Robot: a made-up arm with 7 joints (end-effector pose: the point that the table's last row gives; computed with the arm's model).
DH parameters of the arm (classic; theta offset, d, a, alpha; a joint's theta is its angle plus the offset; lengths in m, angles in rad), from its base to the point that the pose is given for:
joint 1: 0 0.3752 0 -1.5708
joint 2: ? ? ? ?
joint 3: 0 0.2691 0.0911 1.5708
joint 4: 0 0 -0.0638 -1.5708
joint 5: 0 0.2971 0 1.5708
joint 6: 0 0 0.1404 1.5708
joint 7: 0 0 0 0
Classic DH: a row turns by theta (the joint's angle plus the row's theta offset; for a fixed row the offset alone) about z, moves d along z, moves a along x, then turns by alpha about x.
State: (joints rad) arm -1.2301 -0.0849 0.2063 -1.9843 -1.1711 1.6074 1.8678
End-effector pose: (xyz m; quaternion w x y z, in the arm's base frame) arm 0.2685 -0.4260 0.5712 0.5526 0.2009 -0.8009 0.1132
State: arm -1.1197 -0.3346 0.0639 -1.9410 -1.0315 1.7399 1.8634
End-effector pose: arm 0.2373 -0.3666 0.7189 0.4374 0.1451 -0.8521 0.2482
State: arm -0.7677 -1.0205 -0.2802 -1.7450 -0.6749 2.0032 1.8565
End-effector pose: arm -0.0683 -0.0880 0.9753 0.0398 -0.0171 0.8059 -0.5905
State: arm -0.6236 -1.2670 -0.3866 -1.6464 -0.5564 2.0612 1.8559
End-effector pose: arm -0.2519 -0.0204 0.9540 0.2436 0.0285 0.7194 -0.6499
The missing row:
joint 2: 0 0 0 1.5708
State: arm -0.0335 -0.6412 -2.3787 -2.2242 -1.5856 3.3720 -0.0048
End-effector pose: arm -0.2257 -0.3257 0.4109 0.3302 0.8183 -0.4336 0.1823
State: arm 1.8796 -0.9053 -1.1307 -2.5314 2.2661 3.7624 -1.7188
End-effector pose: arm 0.2331 0.0081 0.4360 0.3010 -0.9494 0.0491 -0.0752
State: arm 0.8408 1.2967 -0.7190 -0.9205 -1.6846 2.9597 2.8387
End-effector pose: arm 0.4617 0.3560 0.1935 0.1341 -0.7940 0.0936 -0.5855
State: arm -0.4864 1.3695 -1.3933 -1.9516 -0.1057 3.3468 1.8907
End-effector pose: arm 0.1337 -0.5297 0.3605 0.4885 0.2160 -0.7526 0.3851
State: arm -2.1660 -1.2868 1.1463 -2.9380 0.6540 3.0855 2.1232
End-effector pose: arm 0.1855 -0.1903 0.5796 0.1015 -0.2069 -0.7610 0.6065
